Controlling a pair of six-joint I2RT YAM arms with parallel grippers.
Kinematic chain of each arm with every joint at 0, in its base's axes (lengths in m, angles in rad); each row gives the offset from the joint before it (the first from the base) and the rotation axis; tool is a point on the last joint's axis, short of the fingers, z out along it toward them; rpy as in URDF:
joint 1: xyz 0 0 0.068 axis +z
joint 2: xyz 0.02 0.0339 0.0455 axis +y
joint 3: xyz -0.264 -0.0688 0 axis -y
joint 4: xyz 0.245 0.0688 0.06 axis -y
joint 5: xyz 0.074 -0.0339 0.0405 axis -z
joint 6: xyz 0.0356 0 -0.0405 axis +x
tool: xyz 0 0 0 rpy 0 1.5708 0
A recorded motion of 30 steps. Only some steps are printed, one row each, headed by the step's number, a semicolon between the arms.
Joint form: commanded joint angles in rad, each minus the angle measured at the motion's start. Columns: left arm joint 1, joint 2, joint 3, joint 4, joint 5, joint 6; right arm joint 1, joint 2, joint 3, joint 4, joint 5, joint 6.
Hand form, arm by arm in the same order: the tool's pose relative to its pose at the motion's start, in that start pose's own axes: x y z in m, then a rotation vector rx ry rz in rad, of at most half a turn. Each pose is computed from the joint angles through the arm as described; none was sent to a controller.
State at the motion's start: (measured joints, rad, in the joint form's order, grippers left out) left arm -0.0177 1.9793 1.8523 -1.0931 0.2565 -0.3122; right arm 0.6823 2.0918 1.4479 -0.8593 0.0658 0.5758
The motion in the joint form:
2: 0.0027 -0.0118 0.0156 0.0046 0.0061 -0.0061; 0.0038 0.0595 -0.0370 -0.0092 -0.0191 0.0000
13: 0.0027 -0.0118 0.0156 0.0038 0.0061 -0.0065; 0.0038 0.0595 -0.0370 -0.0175 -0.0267 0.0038
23: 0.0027 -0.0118 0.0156 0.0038 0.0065 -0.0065; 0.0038 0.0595 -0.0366 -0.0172 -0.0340 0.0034
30: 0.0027 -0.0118 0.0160 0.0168 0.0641 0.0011; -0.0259 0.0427 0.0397 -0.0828 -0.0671 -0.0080
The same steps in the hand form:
2: -0.0022 -0.0022 -0.0089 0.0147 -0.0284 -0.0003; 0.0113 -0.0025 0.0294 0.0413 0.0988 -0.0097
13: -0.0021 -0.0022 -0.0089 0.0144 -0.0277 -0.0009; 0.0122 -0.0028 0.0293 0.0397 0.1098 -0.0060
23: -0.0021 -0.0022 -0.0089 0.0148 -0.0276 -0.0009; 0.0122 -0.0025 0.0293 0.0332 0.1132 -0.0059
30: -0.0028 -0.0046 -0.0091 0.0734 -0.0220 0.0114; -0.0034 -0.0064 0.0073 -0.0090 0.1088 0.0151

